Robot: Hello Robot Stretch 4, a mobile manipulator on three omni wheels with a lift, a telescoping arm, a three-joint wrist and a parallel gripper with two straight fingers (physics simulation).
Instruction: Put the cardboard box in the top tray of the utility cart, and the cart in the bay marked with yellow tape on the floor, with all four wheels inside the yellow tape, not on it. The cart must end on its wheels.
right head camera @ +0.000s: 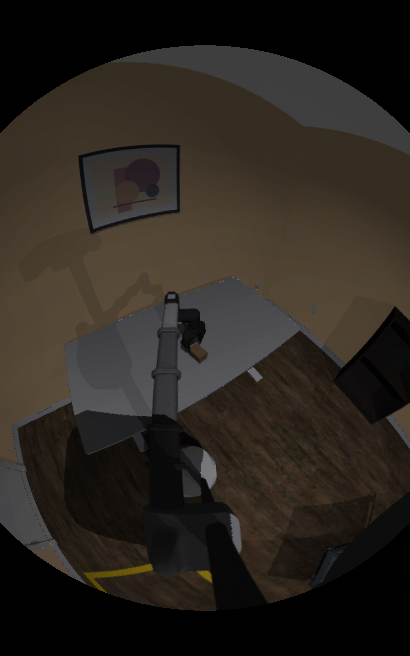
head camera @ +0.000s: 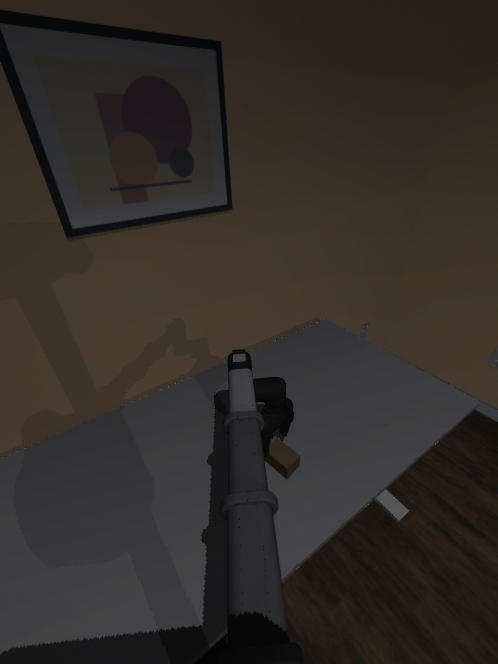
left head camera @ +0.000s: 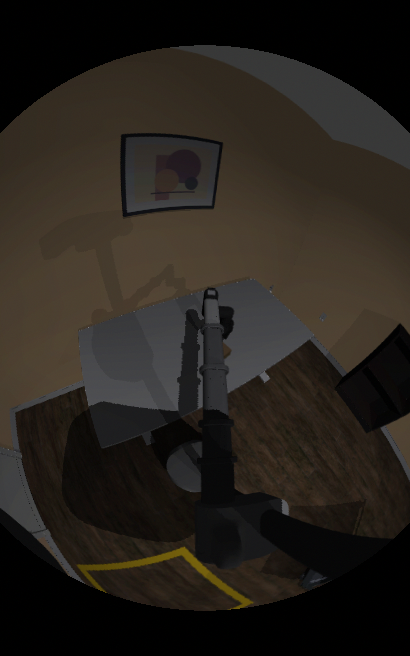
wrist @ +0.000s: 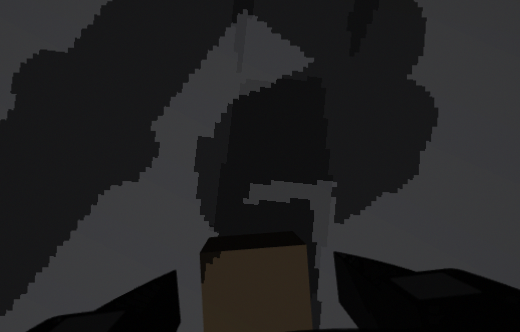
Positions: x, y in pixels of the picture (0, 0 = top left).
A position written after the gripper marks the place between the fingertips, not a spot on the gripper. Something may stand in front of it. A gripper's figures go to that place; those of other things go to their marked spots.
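So you can picture it, the gripper (head camera: 274, 443) is 96 cm from the lens. There's a brown cardboard box (head camera: 282, 458) at 95 cm from the lens, and a framed picture (head camera: 129, 127) that's 103 cm from the lens.
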